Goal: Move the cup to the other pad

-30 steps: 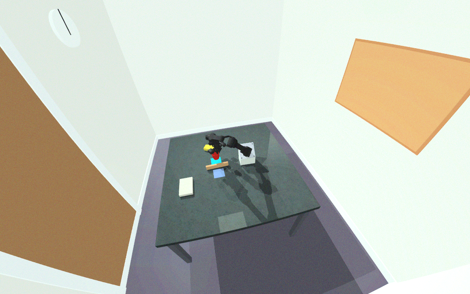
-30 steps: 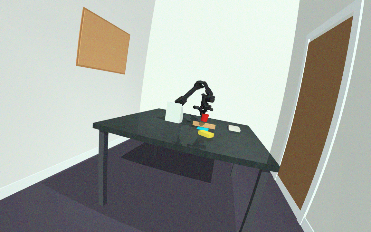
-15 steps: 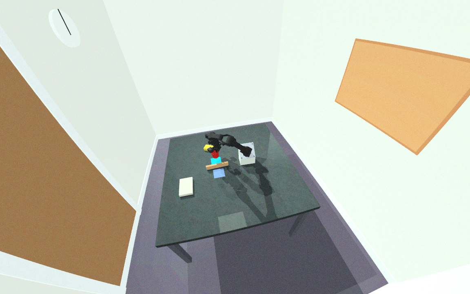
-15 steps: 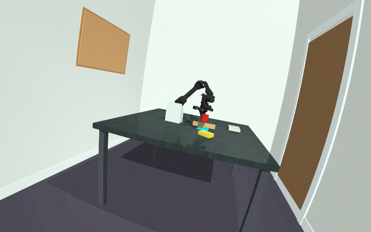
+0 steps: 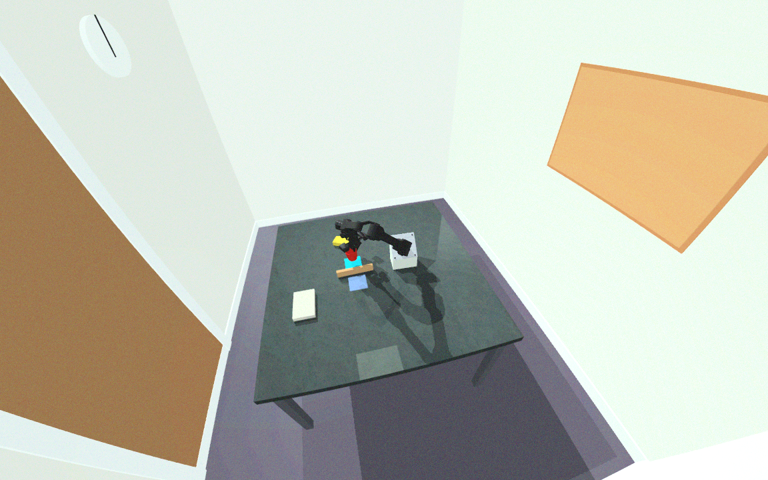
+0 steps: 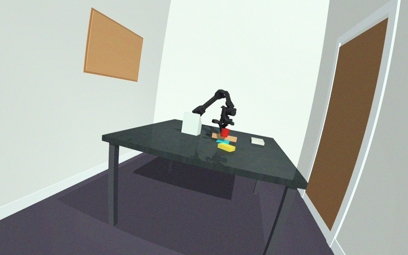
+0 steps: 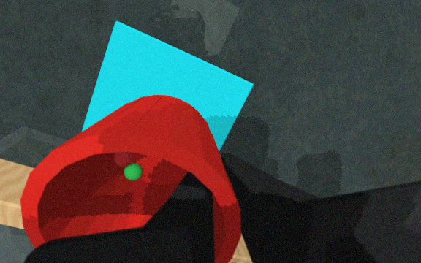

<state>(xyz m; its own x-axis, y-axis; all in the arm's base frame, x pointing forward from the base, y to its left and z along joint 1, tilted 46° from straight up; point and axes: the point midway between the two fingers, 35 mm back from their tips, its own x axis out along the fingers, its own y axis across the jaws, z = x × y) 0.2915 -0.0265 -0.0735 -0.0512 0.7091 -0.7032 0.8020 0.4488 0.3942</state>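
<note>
Now: the green marble 3 cm ahead of my gripper tip, 4 cm to the left of it and 2 cm below it. The rest, counted from my gripper tip: cyan pad: 2 cm ahead, 2 cm to the left, 9 cm below; then yellow block: 10 cm ahead, 19 cm to the right, 7 cm below; then wooden plank: 1 cm ahead, 10 cm to the left, 7 cm below.
</note>
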